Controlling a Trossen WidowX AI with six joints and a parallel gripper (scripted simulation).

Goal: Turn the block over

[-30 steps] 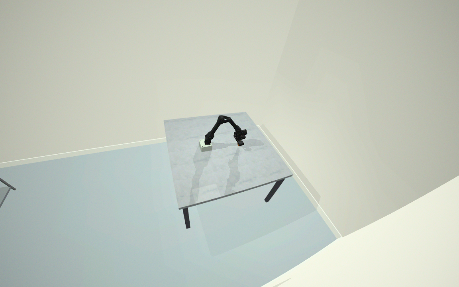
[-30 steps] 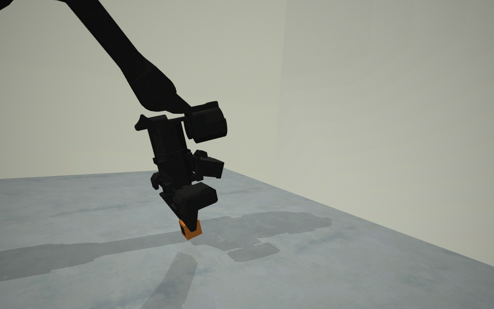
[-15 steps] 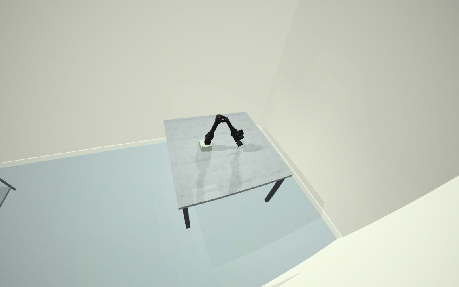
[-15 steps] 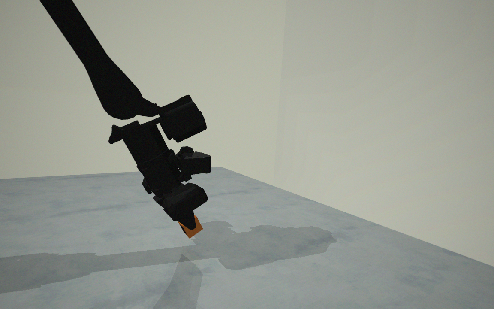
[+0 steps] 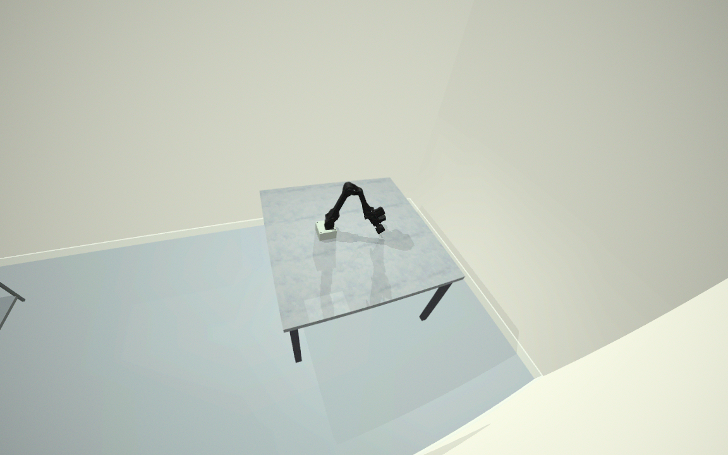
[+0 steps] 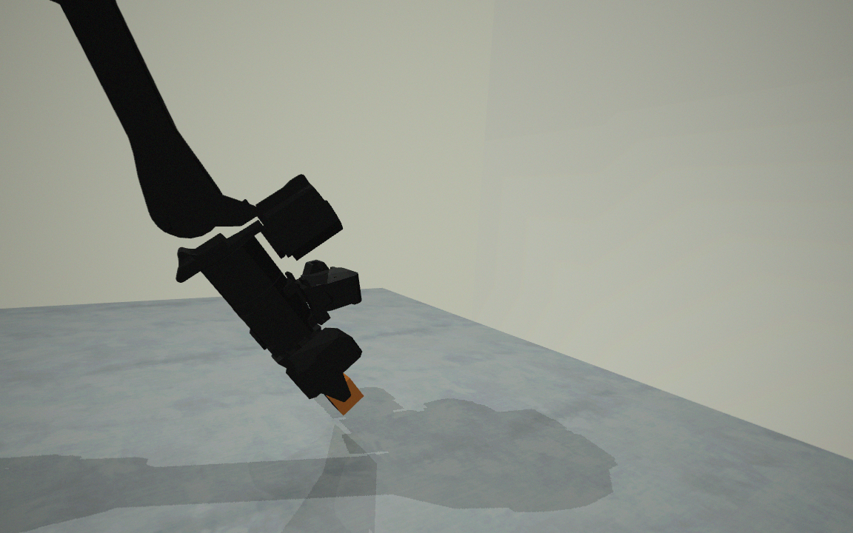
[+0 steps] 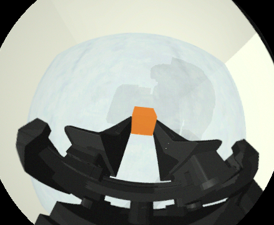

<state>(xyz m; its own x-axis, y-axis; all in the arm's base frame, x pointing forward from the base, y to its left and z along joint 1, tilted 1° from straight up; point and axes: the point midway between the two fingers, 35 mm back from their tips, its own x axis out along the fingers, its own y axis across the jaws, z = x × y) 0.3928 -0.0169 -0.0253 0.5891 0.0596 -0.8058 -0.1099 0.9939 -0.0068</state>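
The block lies 10 mm behind my gripper tip.
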